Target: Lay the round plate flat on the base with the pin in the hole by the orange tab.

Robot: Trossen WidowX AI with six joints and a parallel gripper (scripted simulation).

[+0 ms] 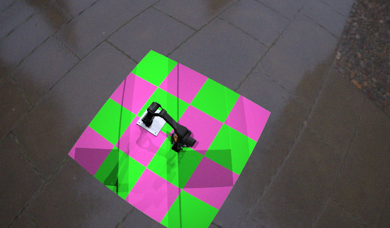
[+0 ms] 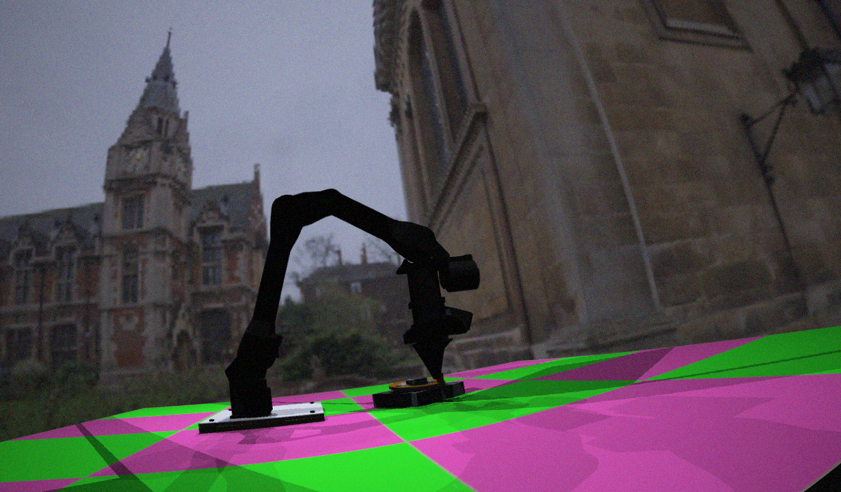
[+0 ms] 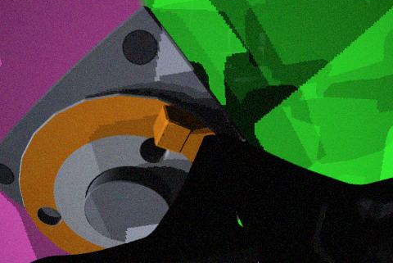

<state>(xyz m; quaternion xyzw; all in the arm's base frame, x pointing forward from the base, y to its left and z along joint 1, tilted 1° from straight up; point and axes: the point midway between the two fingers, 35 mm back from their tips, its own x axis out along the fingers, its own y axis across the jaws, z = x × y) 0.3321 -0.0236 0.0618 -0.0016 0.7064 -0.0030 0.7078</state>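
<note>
Now: the square base 30 mm behind my gripper tip, 40 mm to the left of it and 10 mm below it.
</note>
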